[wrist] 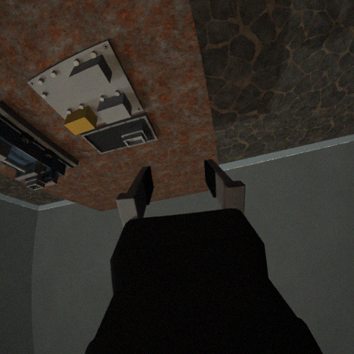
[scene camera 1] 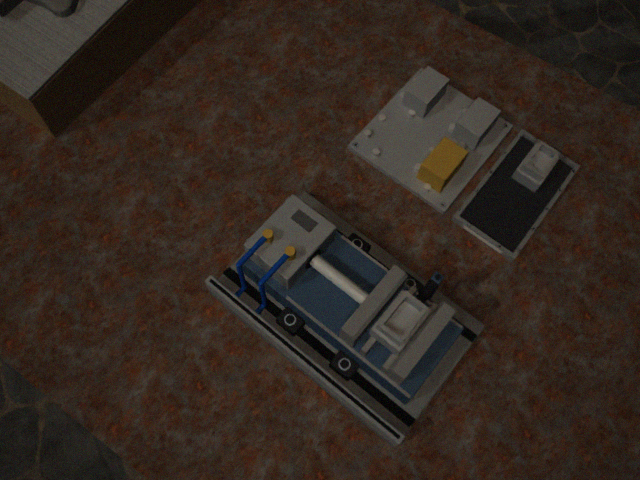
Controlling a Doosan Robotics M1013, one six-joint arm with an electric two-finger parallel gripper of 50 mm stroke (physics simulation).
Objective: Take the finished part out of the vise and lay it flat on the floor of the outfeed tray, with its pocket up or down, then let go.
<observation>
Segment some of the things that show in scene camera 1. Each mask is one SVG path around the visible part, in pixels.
A yellow block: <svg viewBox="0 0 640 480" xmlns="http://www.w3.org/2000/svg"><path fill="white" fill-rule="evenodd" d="M447 137L444 137L423 161L416 177L425 184L430 184L431 188L438 193L444 189L462 167L469 153Z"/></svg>
</observation>
